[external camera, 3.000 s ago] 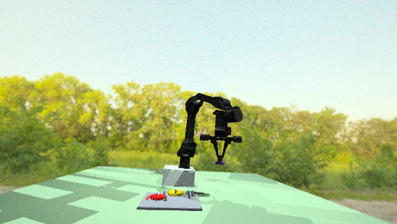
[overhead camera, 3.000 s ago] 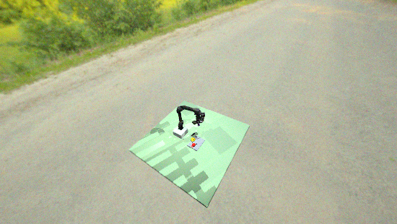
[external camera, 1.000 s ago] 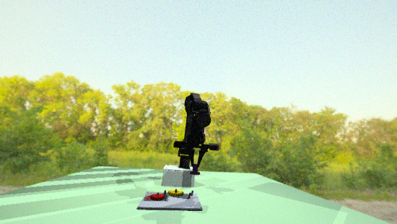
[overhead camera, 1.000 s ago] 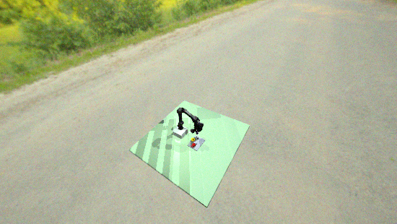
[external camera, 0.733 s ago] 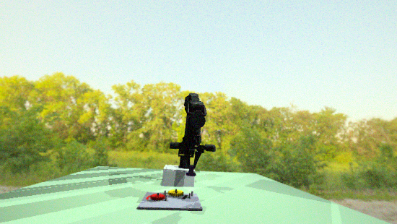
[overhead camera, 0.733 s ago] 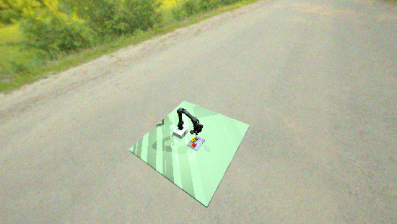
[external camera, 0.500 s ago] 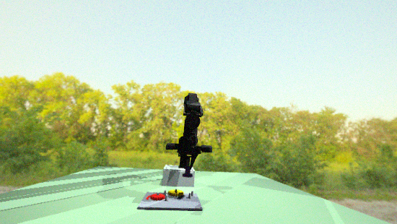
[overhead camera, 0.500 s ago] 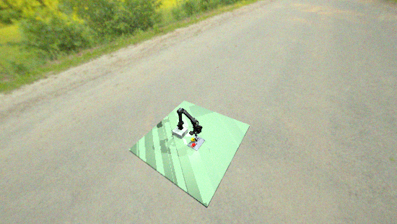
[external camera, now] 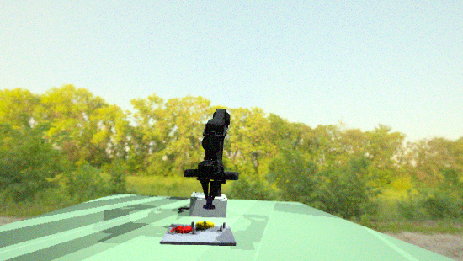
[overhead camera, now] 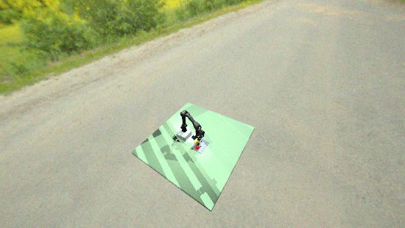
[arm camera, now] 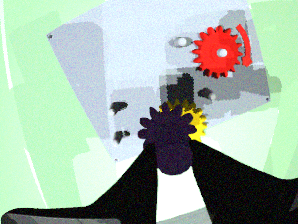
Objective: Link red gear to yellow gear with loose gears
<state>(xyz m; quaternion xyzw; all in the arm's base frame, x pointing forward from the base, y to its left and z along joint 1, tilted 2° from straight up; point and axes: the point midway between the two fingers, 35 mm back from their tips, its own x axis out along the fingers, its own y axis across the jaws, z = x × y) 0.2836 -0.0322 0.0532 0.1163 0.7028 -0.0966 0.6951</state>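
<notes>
Now: the red gear 3 cm ahead of my gripper tip, 8 cm to the right of it and 9 cm below it. Round my gripper tip: grey board 3 cm ahead, 2 cm to the right, 10 cm below; then purple gear 1 cm below; then yellow gear 4 cm behind, 1 cm to the right, 9 cm below.
</notes>
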